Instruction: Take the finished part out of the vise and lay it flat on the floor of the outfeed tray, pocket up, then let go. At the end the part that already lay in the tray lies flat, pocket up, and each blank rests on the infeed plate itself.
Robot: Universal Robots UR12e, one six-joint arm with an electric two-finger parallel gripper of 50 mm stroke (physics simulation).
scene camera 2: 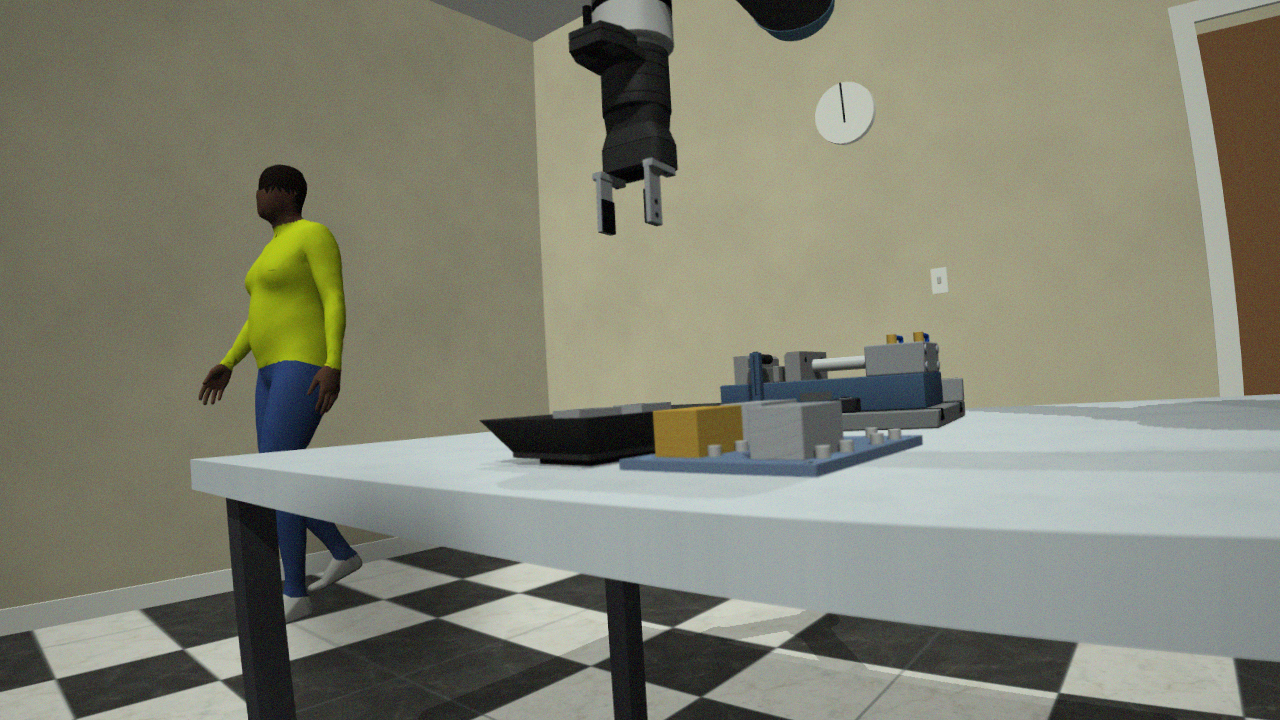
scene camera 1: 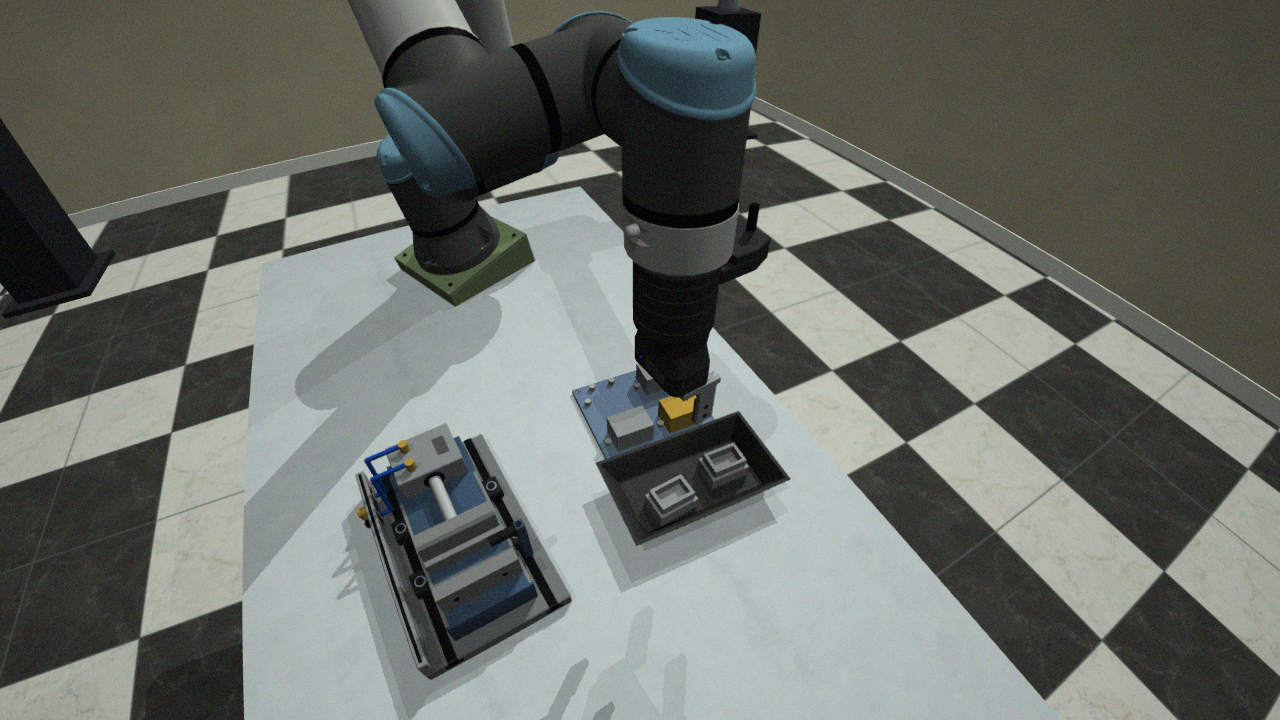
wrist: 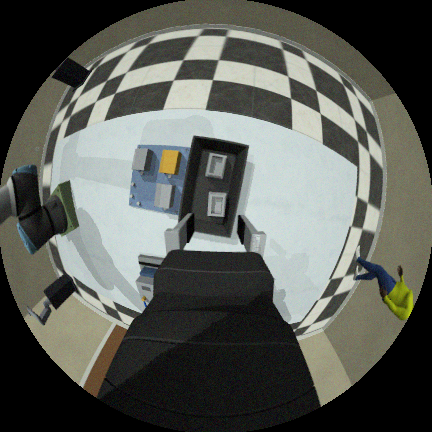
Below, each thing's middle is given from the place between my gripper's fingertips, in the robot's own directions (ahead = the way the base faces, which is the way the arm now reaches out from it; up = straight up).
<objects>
I see my gripper 20 cm above the orange block (scene camera 2: pixel 686 432), 14 cm past it and 8 cm to the right of it. The rest, counted from my hand: blue infeed plate (scene camera 2: pixel 733 463): 22 cm below, 18 cm behind, 4 cm to the left.
</objects>
